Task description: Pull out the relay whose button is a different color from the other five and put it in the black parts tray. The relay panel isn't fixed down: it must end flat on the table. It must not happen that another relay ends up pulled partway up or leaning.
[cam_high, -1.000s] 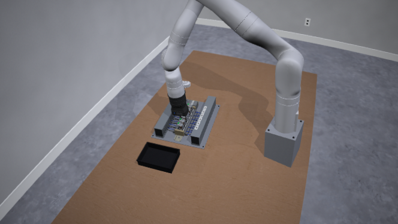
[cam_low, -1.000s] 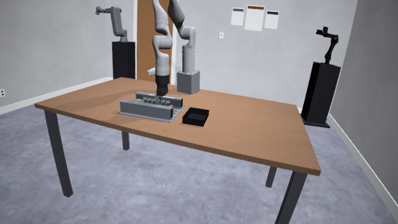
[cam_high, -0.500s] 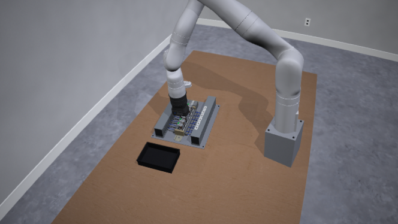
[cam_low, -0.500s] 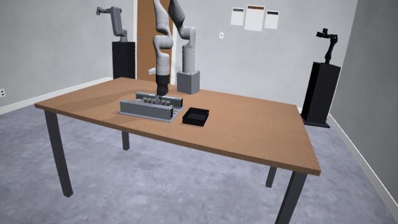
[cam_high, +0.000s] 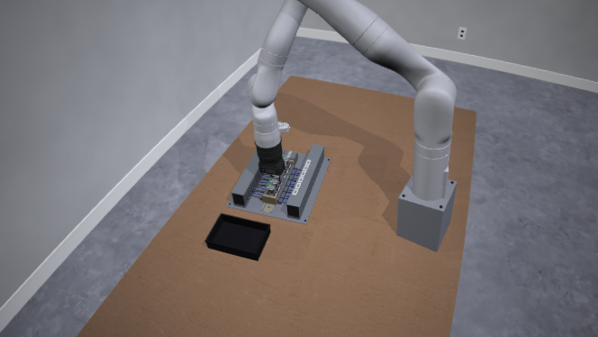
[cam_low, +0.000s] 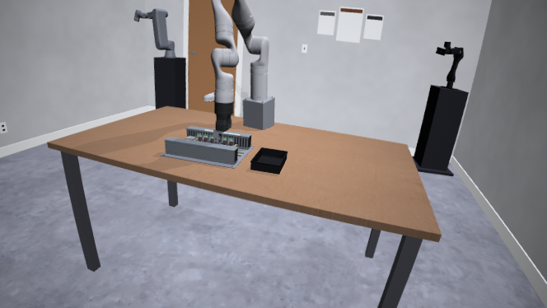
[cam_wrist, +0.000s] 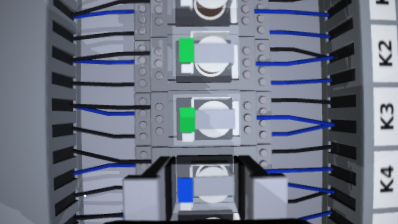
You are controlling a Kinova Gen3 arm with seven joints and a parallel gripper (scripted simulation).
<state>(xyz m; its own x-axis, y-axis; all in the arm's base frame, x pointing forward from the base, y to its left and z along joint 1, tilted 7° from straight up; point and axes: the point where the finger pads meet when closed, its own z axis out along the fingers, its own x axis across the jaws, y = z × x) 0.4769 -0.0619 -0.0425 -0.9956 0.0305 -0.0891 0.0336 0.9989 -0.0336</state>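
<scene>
Now: hand 10 mm above the k4 relay. Round my hand: k2 relay 60 mm to the right, 10 mm below; k3 relay 30 mm to the right, 10 mm below; grey relay panel 40 mm to the right, 30 mm below.
</scene>
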